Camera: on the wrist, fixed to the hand. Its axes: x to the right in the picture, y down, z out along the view.
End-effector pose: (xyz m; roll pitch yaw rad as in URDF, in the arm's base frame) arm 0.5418 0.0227 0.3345 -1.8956 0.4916 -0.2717
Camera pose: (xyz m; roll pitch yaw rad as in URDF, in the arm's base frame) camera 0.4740 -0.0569 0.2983 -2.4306 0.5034 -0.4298
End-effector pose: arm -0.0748 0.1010 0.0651 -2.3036 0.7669 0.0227
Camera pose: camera -0.0954 -0.0075 0.0724 -2.8838 0.7195 -0.1555
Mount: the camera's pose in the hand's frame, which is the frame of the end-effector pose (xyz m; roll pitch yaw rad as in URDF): -0.0217 0.0802 -0.0731 -0.4556 0.1256 0.0606
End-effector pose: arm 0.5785 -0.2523 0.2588 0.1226 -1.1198 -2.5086
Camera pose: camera 0.5930 -0.3515 0.2119 -0.4580 -0.9978 -2.3699
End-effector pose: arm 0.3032 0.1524 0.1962 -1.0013 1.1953 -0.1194
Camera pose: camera 0.1943 0.1470 0.1772 -1.7279 1.3040 -0.4004
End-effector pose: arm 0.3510 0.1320 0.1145 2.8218 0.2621 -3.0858
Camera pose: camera 0.3445 0.1849 0.2115 2.3590 0.1238 -3.1036
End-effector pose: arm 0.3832 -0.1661 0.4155 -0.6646 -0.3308 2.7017
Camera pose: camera 0.3626 -0.1764 0.3072 -1.1161 -0.1946 2.6712
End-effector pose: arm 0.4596 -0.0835 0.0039 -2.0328 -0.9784 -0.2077
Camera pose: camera 0.4587 -0.1867 -0.0360 -2.2879 -0.9662 -0.4546
